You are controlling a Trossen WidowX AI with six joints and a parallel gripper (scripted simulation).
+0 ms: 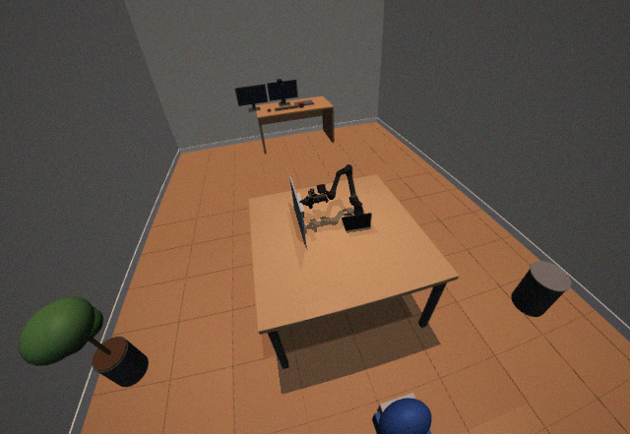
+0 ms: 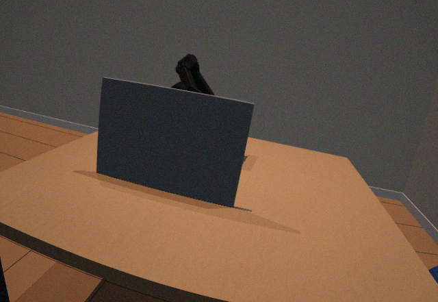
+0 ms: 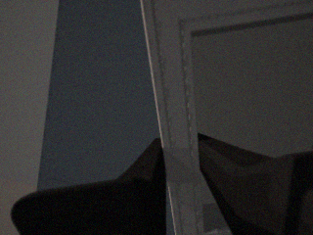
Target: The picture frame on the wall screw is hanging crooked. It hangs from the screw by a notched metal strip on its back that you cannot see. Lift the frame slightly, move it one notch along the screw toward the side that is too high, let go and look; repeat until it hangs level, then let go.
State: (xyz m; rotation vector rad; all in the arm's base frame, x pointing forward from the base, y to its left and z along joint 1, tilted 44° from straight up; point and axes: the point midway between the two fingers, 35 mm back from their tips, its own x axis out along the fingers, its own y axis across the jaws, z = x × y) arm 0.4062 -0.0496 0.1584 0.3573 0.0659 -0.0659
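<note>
Now: the picture frame 5 cm below my gripper tip and 2 cm to the right of it. Also, from my gripper tip: blue-grey wall panel: 7 cm below, 1 cm to the right, 1 cm ahead.
</note>
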